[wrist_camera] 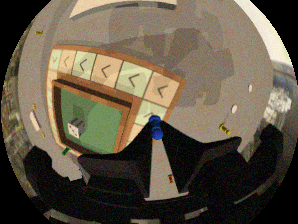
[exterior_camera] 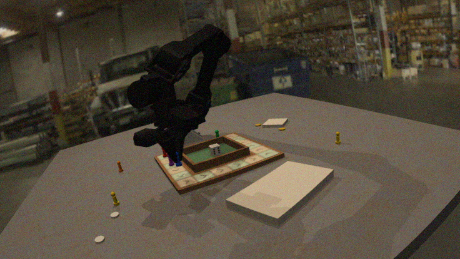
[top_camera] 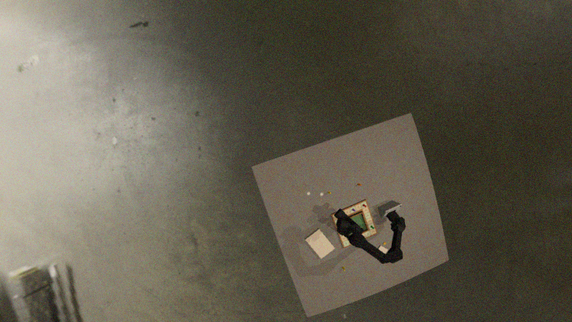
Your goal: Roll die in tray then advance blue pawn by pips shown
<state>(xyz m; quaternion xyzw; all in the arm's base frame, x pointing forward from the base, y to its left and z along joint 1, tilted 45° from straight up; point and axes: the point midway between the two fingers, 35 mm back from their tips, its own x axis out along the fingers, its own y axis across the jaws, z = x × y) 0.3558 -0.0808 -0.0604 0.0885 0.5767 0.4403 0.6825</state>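
Right now my gripper tip is 100 mm past the purple pawn, 20 mm above it and 10 mm to the left of it. Also, from my gripper tip: red pawn: 190 mm behind, 20 mm below, 10 mm to the right; then blue pawn: 10 mm above; then white die: 120 mm to the left, 90 mm behind, 30 mm below.
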